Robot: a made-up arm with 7 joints. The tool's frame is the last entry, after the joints. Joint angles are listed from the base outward.
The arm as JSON. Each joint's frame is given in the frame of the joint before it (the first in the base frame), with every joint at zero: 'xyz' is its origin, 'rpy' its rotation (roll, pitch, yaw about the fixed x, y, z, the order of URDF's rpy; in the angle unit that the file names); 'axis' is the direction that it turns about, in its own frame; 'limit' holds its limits. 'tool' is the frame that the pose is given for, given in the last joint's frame.
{
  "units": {
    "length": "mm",
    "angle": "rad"
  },
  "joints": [
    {
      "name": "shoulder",
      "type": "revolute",
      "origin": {
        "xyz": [
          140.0,
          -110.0,
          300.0
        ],
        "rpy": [
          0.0,
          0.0,
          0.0
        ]
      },
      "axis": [
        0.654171,
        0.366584,
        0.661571
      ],
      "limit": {
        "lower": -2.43,
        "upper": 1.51
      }
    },
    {
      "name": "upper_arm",
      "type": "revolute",
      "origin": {
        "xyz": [
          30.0,
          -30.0,
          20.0
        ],
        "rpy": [
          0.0,
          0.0,
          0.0
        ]
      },
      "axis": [
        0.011,
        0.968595,
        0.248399
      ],
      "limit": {
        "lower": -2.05,
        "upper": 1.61
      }
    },
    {
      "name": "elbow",
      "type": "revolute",
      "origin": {
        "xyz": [
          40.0,
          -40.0,
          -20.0
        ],
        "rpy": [
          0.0,
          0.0,
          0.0
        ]
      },
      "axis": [
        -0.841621,
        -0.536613,
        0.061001
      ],
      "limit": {
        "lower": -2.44,
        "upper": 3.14
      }
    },
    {
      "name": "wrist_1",
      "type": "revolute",
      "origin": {
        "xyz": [
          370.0,
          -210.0,
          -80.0
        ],
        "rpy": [
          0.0,
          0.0,
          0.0
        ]
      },
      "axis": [
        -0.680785,
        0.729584,
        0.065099
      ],
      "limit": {
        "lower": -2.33,
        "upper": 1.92
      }
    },
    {
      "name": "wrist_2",
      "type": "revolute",
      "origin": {
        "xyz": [
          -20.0,
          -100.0,
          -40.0
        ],
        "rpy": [
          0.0,
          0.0,
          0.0
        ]
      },
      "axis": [
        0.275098,
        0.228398,
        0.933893
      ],
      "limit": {
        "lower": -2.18,
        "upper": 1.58
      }
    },
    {
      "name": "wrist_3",
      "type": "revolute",
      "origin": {
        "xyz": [
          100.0,
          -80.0,
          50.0
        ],
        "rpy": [
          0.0,
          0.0,
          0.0
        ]
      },
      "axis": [
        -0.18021,
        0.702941,
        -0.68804
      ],
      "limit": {
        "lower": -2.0,
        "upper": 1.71
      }
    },
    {
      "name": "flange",
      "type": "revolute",
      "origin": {
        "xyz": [
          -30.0,
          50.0,
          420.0
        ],
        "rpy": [
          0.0,
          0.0,
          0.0
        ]
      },
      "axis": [
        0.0,
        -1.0,
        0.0
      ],
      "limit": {
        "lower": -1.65,
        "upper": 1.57
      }
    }
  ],
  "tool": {
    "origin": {
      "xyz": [
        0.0,
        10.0,
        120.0
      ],
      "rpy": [
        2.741,
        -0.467,
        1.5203
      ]
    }
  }
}
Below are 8 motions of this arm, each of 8 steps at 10 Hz.
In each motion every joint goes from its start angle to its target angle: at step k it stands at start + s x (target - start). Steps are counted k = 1, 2, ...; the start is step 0. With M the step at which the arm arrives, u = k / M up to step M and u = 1 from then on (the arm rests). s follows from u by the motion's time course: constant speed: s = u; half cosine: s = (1 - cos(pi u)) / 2; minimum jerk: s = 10 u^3 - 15 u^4 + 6 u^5.
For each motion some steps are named. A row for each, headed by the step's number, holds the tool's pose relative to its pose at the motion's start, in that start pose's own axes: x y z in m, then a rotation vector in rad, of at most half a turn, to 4 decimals.
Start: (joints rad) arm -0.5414 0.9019 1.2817 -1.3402 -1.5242 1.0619 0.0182
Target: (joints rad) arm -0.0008 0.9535 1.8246 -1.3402 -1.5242 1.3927 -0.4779
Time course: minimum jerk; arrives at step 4
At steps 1, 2, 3, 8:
1: 0.0206 -0.0110 0.0421 0.1126 -0.0455 -0.0026
2: 0.0795 -0.0837 0.1982 0.5373 -0.2374 -0.0066
3: 0.1066 -0.1989 0.3280 0.9482 -0.4563 -0.0056
8: 0.1088 -0.2343 0.3547 1.0526 -0.5177 -0.0054

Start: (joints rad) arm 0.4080 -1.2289 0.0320 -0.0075 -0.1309 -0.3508 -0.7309
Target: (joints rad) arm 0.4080 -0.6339 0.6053 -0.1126 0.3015 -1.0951 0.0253
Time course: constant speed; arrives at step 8
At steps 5, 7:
5: -0.0462 -0.0148 -0.0083 -0.1580 0.2099 -0.9022
7: -0.0911 0.0568 -0.0063 -0.1438 0.4708 -1.2134

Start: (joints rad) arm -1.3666 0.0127 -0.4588 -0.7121 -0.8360 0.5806 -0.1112
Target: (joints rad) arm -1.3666 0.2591 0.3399 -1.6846 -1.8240 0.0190 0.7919
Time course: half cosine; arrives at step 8
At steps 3, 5, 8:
3: -0.1395 -0.1209 -0.1167 -0.4408 0.3714 -0.0125
5: -0.2595 -0.2615 -0.1184 -0.9082 0.6898 0.0728
8: -0.2837 -0.3543 -0.0760 -1.2053 0.8001 0.1797

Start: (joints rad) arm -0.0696 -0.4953 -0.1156 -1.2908 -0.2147 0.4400 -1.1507
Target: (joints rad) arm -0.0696 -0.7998 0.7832 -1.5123 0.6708 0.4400 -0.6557
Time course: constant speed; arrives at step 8
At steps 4, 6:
4: 0.2917 -0.2943 0.1135 -0.2503 -0.5472 -0.8258
6: 0.3411 -0.4706 0.2298 -0.3388 -0.8250 -1.2383

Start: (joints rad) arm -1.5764 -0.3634 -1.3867 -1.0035 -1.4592 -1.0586 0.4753
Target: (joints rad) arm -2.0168 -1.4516 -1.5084 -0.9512 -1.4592 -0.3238 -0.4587
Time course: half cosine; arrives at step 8
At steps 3, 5, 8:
3: 0.0079 0.1016 0.0820 0.2570 0.1286 0.4052
5: 0.0258 0.2251 0.1787 0.7281 0.4357 0.7137
8: 0.0887 0.3127 0.2405 1.2008 0.7169 0.7358

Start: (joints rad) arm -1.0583 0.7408 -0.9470 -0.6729 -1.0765 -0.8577 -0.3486
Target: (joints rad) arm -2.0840 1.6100 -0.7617 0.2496 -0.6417 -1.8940 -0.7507
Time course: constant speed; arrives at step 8
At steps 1, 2, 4, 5, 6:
1: -0.0188 -0.0259 -0.0382 0.0100 -0.0435 -0.1414
2: -0.0445 -0.0471 -0.0764 0.0444 -0.0890 -0.2640
4: -0.1115 -0.0742 -0.1564 0.1756 -0.1566 -0.4528
5: -0.1521 -0.0803 -0.1971 0.2636 -0.1654 -0.5216
6: -0.1984 -0.0822 -0.2357 0.3590 -0.1508 -0.5767

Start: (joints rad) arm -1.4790 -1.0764 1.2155 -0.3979 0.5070 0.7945 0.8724
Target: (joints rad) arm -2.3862 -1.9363 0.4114 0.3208 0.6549 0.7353 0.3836
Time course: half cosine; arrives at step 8
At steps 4, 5, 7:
4: 0.0814 0.1134 -0.1664 0.0801 -0.4227 0.0015
5: 0.1253 0.1413 -0.2525 0.0701 -0.5165 0.0363
7: 0.2079 0.1570 -0.3805 0.0437 -0.5815 0.0745

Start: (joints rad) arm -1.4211 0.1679 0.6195 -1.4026 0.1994 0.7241 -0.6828
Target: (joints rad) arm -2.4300 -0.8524 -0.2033 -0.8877 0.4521 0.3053 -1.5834
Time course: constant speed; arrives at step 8
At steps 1, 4, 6, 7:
1: 0.0466 -0.1229 -0.0524 -0.0723 -0.1011 0.0136
4: 0.1963 -0.4751 -0.0685 -0.2434 -0.3988 0.0470
6: 0.2852 -0.6646 0.0100 -0.3175 -0.6162 0.0674
7: 0.3243 -0.7406 0.0664 -0.3430 -0.7379 0.0821

